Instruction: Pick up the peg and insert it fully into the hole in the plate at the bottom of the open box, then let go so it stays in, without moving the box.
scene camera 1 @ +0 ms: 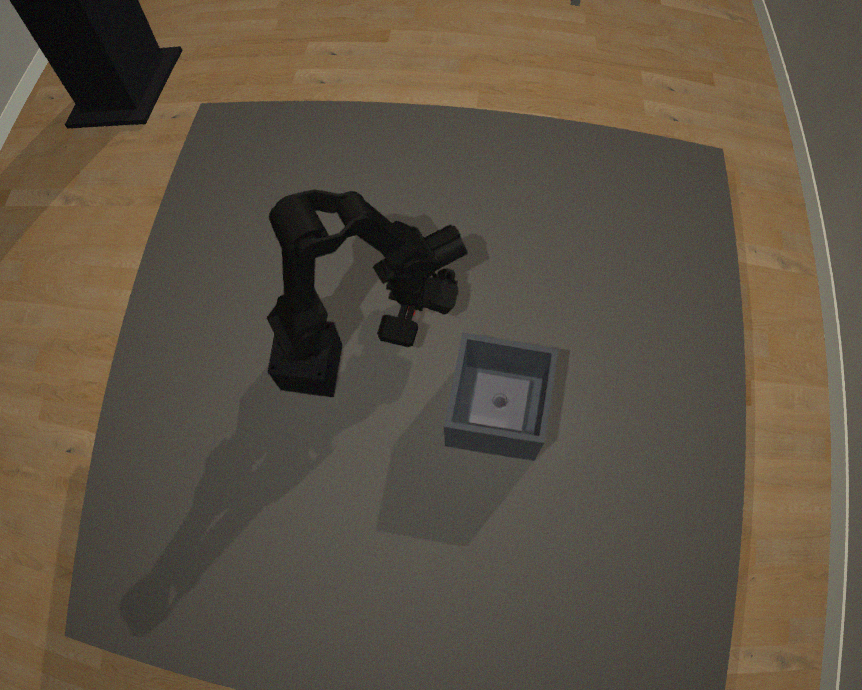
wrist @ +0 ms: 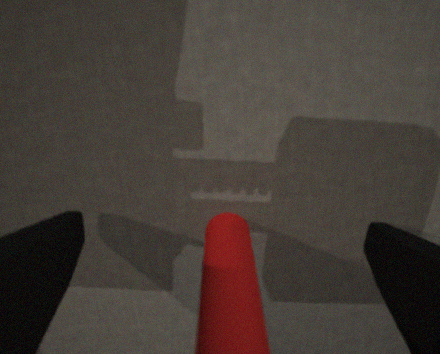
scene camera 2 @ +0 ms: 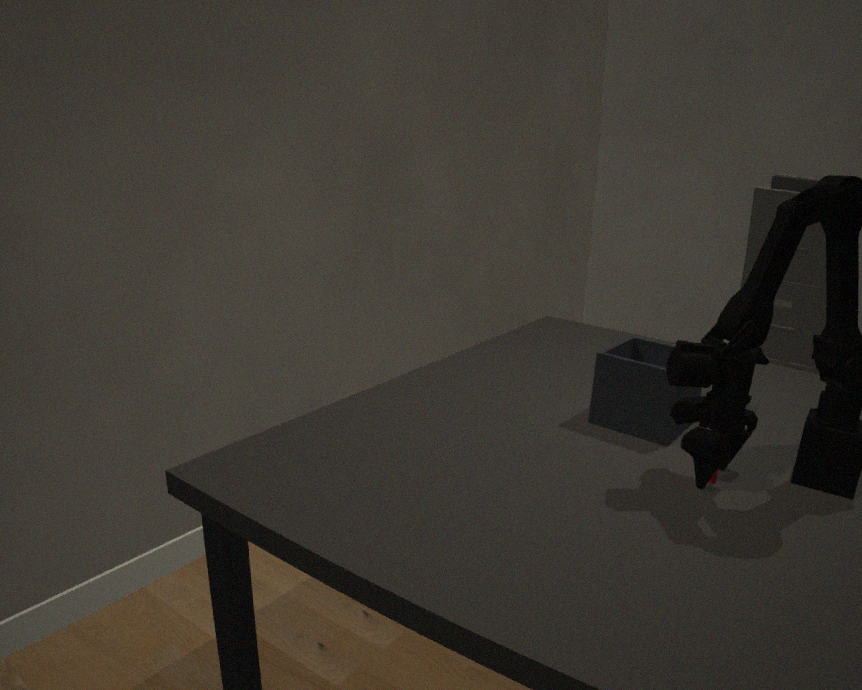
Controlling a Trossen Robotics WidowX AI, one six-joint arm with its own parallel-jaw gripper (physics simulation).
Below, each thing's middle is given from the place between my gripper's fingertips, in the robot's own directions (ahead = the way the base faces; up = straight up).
My hand is 180 mm short of the pale plate (scene camera 1: 491, 390), 170 mm to the left of it and 30 mm below it. The rest, counted from my hand: blue-grey box (scene camera 1: 537, 364) (180 mm ahead, 170 mm to the right, 70 mm above).
